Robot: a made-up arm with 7 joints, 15 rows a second.
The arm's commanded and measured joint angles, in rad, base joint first. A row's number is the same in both.
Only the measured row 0 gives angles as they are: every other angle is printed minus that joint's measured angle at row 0.
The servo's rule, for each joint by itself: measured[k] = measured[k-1] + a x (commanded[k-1-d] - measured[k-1]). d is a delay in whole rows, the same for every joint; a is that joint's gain. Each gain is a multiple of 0.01, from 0.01 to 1. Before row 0 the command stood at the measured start. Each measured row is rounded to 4 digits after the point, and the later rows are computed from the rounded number. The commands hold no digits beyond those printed.
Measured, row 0: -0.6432, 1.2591, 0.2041, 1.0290, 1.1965, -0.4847, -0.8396
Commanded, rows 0 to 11: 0.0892, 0.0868, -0.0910, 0.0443, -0.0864, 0.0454, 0.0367; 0.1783, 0.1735, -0.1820, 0.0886, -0.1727, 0.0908, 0.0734; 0.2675, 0.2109, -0.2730, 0.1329, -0.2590, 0.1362, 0.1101; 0.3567, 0.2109, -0.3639, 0.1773, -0.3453, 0.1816, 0.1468; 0.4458, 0.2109, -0.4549, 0.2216, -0.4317, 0.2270, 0.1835; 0.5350, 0.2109, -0.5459, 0.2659, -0.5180, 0.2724, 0.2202; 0.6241, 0.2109, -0.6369, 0.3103, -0.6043, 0.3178, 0.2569; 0.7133, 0.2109, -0.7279, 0.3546, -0.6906, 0.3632, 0.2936; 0.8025, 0.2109, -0.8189, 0.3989, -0.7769, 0.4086, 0.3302; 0.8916, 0.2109, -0.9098, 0.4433, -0.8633, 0.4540, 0.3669; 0.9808, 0.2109, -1.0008, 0.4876, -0.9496, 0.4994, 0.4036; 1.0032, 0.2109, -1.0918, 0.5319, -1.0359, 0.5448, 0.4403
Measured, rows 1 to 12: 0.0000, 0.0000, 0.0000, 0.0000, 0.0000, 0.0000, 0.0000; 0.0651, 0.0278, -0.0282, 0.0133, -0.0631, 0.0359, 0.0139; 0.1477, 0.0744, -0.0759, 0.0359, -0.1431, 0.0793, 0.0365; 0.2352, 0.1181, -0.1370, 0.0650, -0.2277, 0.1243, 0.0645; 0.3239, 0.1478, -0.2073, 0.0987, -0.3135, 0.1696, 0.0958; 0.4129, 0.1680, -0.2841, 0.1356, -0.3998, 0.2149, 0.1291; 0.5020, 0.1817, -0.3653, 0.1747, -0.4861, 0.2603, 0.1637; 0.5911, 0.1910, -0.4495, 0.2154, -0.5724, 0.3057, 0.1991; 0.6803, 0.1974, -0.5358, 0.2572, -0.6587, 0.3511, 0.2350; 0.7695, 0.2017, -0.6236, 0.2997, -0.7450, 0.3965, 0.2712; 0.8586, 0.2046, -0.7123, 0.3428, -0.8314, 0.4419, 0.3076; 0.9478, 0.2066, -0.8017, 0.3862, -0.9177, 0.4873, 0.3441
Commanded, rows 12 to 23: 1.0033, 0.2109, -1.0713, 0.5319, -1.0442, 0.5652, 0.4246; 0.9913, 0.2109, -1.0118, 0.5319, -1.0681, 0.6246, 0.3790; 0.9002, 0.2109, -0.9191, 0.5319, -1.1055, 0.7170, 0.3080; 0.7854, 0.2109, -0.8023, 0.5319, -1.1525, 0.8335, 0.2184; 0.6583, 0.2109, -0.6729, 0.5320, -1.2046, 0.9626, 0.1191; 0.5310, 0.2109, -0.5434, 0.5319, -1.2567, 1.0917, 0.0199; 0.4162, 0.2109, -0.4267, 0.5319, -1.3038, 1.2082, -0.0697; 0.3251, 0.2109, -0.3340, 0.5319, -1.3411, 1.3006, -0.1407; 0.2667, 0.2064, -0.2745, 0.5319, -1.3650, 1.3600, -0.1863; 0.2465, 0.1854, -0.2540, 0.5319, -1.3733, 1.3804, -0.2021; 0.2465, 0.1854, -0.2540, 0.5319, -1.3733, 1.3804, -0.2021; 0.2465, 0.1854, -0.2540, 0.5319, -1.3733, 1.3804, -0.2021
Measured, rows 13 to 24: 0.9882, 0.2080, -0.8916, 0.4299, -1.0040, 0.5327, 0.3807; 0.9992, 0.2089, -0.9473, 0.4605, -1.0333, 0.5584, 0.3974; 0.9934, 0.2095, -0.9673, 0.4819, -1.0587, 0.6107, 0.3904; 0.9254, 0.2099, -0.9524, 0.4969, -1.0929, 0.6947, 0.3591; 0.8232, 0.2102, -0.9059, 0.5074, -1.1364, 0.8044, 0.3056; 0.7028, 0.2104, -0.8337, 0.5148, -1.1862, 0.9294, 0.2347; 0.5774, 0.2106, -0.7437, 0.5199, -1.2377, 1.0576, 0.1531; 0.4597, 0.2107, -0.6454, 0.5235, -1.2860, 1.1766, 0.0684; 0.3614, 0.2108, -0.5489, 0.5260, -1.3262, 1.2746, -0.0111; 0.2923, 0.2094, -0.4638, 0.5278, -1.3545, 1.3421, -0.0777; 0.2589, 0.2017, -0.3988, 0.5290, -1.3682, 1.3724, -0.1250; 0.2498, 0.1965, -0.3539, 0.5299, -1.3719, 1.3787, -0.1543
